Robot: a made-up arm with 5 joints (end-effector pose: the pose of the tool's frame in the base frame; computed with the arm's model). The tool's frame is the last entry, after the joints. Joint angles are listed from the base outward.
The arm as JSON. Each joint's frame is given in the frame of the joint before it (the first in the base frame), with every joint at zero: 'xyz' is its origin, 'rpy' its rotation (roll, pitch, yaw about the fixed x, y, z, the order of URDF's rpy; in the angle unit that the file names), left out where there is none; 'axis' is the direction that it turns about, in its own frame. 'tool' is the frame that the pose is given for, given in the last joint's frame.
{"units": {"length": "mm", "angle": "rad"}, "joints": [
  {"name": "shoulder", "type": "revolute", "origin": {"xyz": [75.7, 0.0, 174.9]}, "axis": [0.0, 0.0, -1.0]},
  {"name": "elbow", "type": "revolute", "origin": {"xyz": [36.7, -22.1, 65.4]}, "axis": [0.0, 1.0, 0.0]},
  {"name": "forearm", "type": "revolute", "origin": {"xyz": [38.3, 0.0, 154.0]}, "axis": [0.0, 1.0, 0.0]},
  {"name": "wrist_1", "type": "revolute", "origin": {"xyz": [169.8, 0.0, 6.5]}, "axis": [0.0, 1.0, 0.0]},
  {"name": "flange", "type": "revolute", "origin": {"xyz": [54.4, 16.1, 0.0]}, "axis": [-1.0, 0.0, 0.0]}
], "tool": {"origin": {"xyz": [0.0, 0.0, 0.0], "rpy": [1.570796, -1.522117, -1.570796]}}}
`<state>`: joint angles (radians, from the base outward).
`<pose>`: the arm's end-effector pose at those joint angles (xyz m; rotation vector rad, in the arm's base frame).
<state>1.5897 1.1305 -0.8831 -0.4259 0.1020</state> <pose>0.0619 -0.4119 0.2457 -1.3822 -1.2858 -1.0962</pose>
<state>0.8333 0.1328 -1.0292 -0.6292 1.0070</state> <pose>0.2047 -0.1509 0.5789 -2.4175 -1.9349 0.0044</pose>
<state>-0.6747 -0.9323 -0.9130 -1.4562 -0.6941</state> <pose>-0.0534 -0.1110 0.5159 -0.9185 1.0713 -0.0564</pose>
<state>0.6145 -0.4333 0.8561 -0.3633 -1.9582</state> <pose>0.2509 -0.1309 0.3292 1.2379 -1.4811 -1.9797</pose>
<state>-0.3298 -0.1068 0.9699 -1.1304 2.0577</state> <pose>0.2916 0.0676 0.2871 -1.6222 -1.4552 1.5306</pose>
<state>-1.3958 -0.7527 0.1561 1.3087 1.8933</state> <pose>0.1055 0.1342 0.4441 0.2830 1.2398 -2.7742</pose>
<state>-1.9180 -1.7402 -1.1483 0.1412 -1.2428</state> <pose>0.1963 -0.3156 0.3092 -1.9866 -0.0675 0.4086</pose>
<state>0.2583 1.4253 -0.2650 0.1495 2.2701</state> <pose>0.3472 -0.0779 0.0191 -0.2912 -0.1000 1.9503</pose>
